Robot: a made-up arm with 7 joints.
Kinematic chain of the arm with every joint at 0, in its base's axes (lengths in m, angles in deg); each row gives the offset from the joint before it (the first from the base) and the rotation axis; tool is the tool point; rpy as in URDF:
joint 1: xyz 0 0 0.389 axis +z
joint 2: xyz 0 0 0 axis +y
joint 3: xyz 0 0 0.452 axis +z
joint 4: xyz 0.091 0 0 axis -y
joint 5: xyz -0.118 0 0.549 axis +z
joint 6: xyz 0 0 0 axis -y
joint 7: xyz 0.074 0 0 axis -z
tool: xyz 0 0 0 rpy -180 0 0
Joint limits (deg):
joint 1: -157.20..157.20
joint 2: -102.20..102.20
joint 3: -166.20..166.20
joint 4: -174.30..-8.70
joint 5: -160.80..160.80
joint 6: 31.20..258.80
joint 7: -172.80..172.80
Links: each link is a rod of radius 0.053 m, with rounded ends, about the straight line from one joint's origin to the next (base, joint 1, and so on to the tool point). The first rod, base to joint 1, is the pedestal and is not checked.
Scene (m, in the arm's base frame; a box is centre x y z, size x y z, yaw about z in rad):
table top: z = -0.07
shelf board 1: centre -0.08 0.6 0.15 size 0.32 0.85 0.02 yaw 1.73
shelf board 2: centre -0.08 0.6 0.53 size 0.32 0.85 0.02 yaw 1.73
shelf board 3: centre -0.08 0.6 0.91 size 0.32 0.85 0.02 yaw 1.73
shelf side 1: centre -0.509 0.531 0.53 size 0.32 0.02 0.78 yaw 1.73
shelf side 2: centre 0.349 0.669 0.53 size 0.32 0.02 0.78 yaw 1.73
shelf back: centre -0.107 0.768 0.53 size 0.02 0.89 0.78 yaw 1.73
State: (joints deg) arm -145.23 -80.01 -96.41 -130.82 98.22 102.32 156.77
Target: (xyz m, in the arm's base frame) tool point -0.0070 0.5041 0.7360
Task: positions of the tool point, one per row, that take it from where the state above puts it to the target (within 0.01 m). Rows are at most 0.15 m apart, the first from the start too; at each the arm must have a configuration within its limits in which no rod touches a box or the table.
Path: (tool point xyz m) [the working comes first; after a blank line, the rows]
Joints at the target: -157.20 -102.20 -46.37 -133.59 106.10 132.57 156.77
Straight joint move there: touches shelf board 2.

1: -0.2422 0.5232 0.3393
2: -0.2347 0.4406 0.3416
3: -0.2163 0.3573 0.3363
4: -0.1873 0.2760 0.3269
5: -0.2014 0.3057 0.4332
6: -0.1725 0.3209 0.5502
7: -0.0953 0.3194 0.6580
8: 0.0259 0.2990 0.7360
9: 0.0131 0.3392 0.7384
10: 0.0029 0.3803 0.7405
11: -0.0041 0.4219 0.7414
12: -0.0075 0.4634 0.7402
13: -0.0070 0.5041 0.7360

